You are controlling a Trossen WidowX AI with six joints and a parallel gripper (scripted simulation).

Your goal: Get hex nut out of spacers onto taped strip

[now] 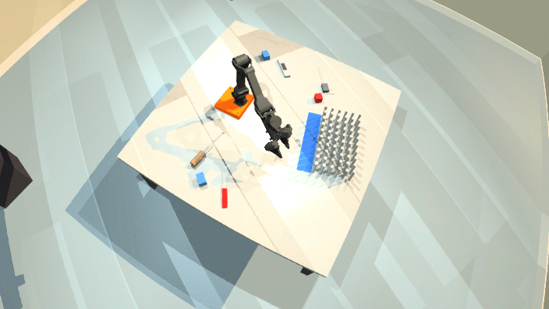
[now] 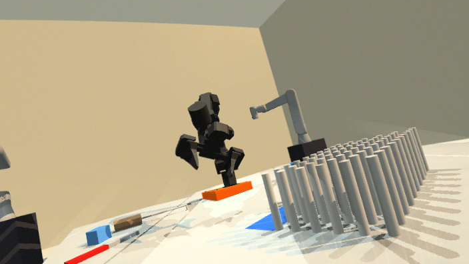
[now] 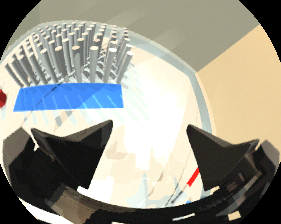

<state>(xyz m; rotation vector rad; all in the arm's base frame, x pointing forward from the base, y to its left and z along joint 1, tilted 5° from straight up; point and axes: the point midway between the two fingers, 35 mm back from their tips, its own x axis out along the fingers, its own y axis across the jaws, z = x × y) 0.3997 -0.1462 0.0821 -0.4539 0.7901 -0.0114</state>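
Now: the hook tool 37 cm behind my gripper tip, 16 cm to the right of it and 12 cm below it. Round my gripper tip: blue taped strip 3 cm ahead, 21 cm to the left, 13 cm below; red-handled tool 15 cm behind, 30 cm to the right, 12 cm below; red block 9 cm behind, 47 cm to the left, 11 cm below.
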